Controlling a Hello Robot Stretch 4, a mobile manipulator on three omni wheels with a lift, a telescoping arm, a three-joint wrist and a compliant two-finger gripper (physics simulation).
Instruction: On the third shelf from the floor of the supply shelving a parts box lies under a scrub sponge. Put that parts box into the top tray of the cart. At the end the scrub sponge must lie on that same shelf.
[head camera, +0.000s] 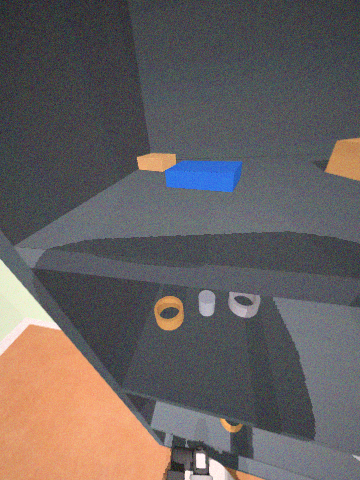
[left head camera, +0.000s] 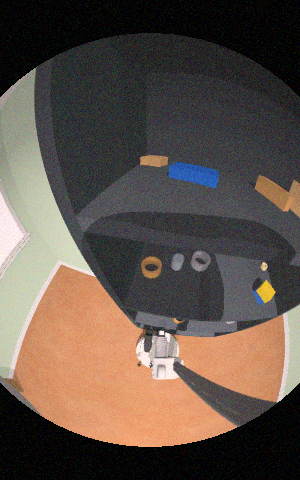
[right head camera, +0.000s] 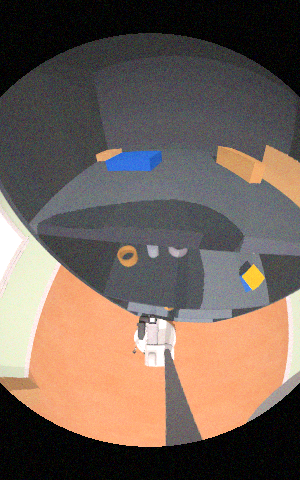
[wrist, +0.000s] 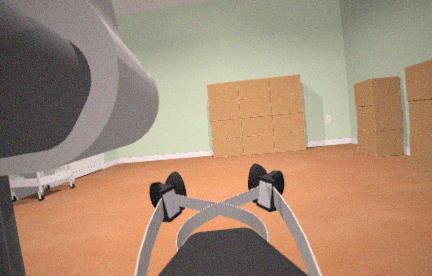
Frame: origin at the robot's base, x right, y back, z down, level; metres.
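Seen in the pictures: gripper, fingertip midpoint: (left head camera: 144, 367) (right head camera: 139, 354) (wrist: 216, 183).
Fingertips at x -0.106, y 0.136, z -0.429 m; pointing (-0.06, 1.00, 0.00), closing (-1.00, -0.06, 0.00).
Offsets run from my fingertips to a thing's top centre. Level surfaces: height alone.
The yellow scrub sponge @(dx +0.614, dy -0.382, dz -0.619 m) (left head camera: 266, 291) (right head camera: 253, 277) lies on the blue parts box @(dx +0.612, dy -0.381, dz -0.574 m) (left head camera: 258, 297) (right head camera: 245, 284), toward the right of the third shelf @(dz -0.534 m) (head camera: 327, 345) (left head camera: 235, 285) (right head camera: 220, 282). The sponge is turned against the box and hides most of it. Neither shows in the head camera view. My gripper (wrist: 216, 183) is open and empty, with its fingertips apart above the floor. It faces the room, away from the shelving. Part of the white cart (wrist: 56, 178) with casters shows at the left of the wrist view; its top tray is hidden behind my arm.
An orange ring (head camera: 169, 313) (left head camera: 151, 267) (right head camera: 127, 256), a pale cylinder @(dx +0.146, dy -0.603, dz -0.604 m) (head camera: 207, 303) and a pale ring @(dx +0.275, dy -0.620, dz -0.582 m) (head camera: 244, 305) stand left on the third shelf. A blue block @(dx +0.131, dy -0.570, dz -1.021 m) (head camera: 203, 176) and orange boxes lie on the shelf above. Cardboard boxes (wrist: 256, 117) stand against the far wall.
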